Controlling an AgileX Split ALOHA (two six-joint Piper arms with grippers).
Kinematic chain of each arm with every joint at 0, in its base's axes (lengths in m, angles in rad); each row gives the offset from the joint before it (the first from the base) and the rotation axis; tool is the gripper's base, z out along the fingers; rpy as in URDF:
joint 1: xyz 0 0 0.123 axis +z
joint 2: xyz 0 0 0 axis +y
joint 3: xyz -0.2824 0 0.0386 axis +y
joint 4: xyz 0.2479 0 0.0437 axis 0.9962 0 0.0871
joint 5: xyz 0 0 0 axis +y
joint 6: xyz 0.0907 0 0.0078 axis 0.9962 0 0.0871
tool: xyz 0 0 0 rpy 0 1.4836 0
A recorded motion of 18 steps. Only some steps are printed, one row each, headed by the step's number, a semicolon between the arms.
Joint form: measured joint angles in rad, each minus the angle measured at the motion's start. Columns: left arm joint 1, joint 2, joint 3, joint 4, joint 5, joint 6; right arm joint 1, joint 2, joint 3, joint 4, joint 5, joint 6.
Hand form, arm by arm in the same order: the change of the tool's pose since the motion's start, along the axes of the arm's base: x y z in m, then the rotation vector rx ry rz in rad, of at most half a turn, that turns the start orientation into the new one. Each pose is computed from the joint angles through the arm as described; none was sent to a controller.
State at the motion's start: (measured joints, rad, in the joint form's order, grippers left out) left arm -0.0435 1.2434 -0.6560 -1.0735 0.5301 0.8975; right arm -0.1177 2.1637 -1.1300 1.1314 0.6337 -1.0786
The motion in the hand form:
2: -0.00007 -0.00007 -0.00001 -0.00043 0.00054 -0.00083; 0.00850 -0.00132 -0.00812 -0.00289 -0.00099 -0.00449
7: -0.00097 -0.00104 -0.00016 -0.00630 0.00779 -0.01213; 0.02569 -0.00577 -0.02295 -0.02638 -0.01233 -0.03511
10: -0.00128 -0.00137 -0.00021 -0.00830 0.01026 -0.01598; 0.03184 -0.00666 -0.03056 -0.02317 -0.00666 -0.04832
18: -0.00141 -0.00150 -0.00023 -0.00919 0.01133 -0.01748; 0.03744 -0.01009 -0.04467 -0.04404 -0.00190 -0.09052
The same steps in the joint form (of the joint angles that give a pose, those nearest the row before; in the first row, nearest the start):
2: 0.0000 0.0000 0.0000 0.0000 0.0011 0.0000; 0.0000 0.0405 -0.0396 0.0020 -0.0054 0.0000
7: 0.0000 0.0000 0.0000 0.0000 0.0157 0.0000; 0.0000 0.1129 -0.1163 0.0048 -0.0418 0.0111
10: 0.0000 0.0000 0.0000 0.0000 0.0207 0.0000; 0.0000 0.1468 -0.1487 0.0079 -0.0451 0.0223
18: 0.0000 0.0000 0.0000 0.0000 0.0228 -0.0001; 0.0000 0.1915 -0.1742 0.0278 -0.0900 0.0252

